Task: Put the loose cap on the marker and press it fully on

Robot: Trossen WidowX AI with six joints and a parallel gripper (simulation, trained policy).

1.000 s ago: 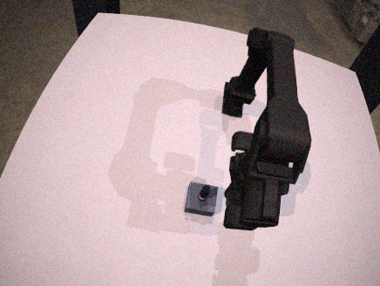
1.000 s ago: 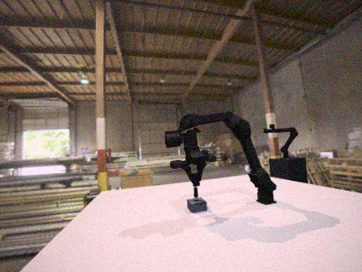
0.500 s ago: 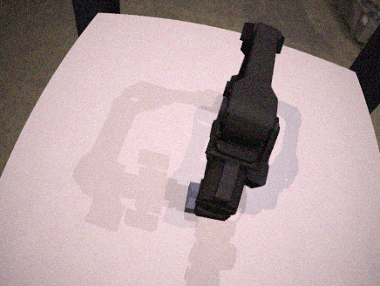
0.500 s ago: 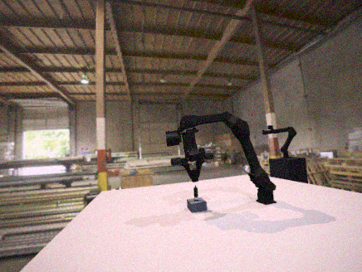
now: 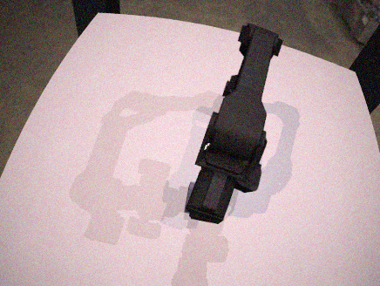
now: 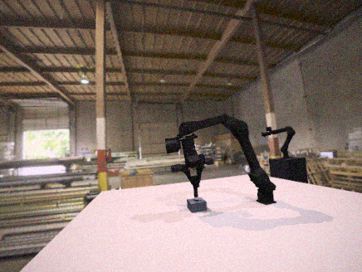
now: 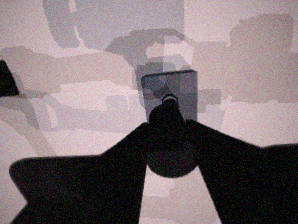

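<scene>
My gripper tip is 9 cm above the grey holder block. Round my gripper tip: dark cap (1 cm above).
</scene>
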